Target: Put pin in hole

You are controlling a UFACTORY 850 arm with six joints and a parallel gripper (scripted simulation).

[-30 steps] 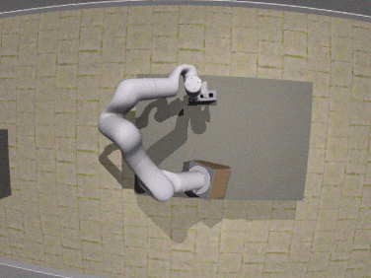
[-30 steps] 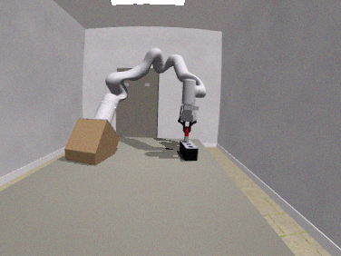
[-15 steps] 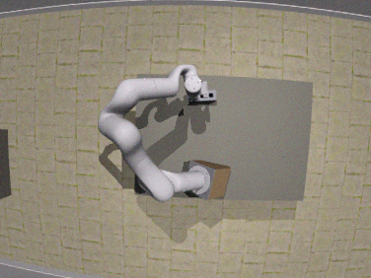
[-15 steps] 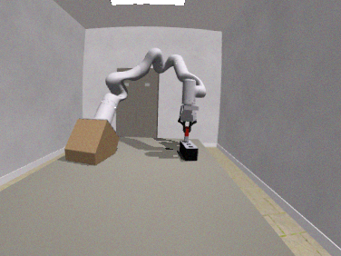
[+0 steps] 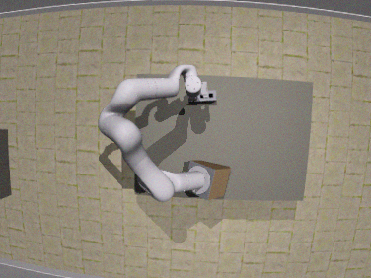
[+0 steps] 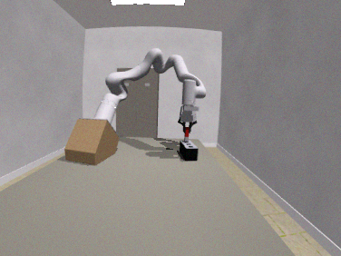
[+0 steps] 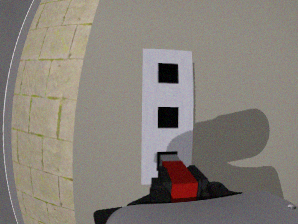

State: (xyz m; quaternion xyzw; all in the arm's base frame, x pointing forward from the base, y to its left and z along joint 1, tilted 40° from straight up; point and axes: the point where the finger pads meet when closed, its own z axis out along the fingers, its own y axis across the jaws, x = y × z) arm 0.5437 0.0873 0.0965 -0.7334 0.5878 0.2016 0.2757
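Right now the pin is 1 cm below my hand. Also, from my hand: block 11 cm below, 6 cm to the right, 1 cm ahead.
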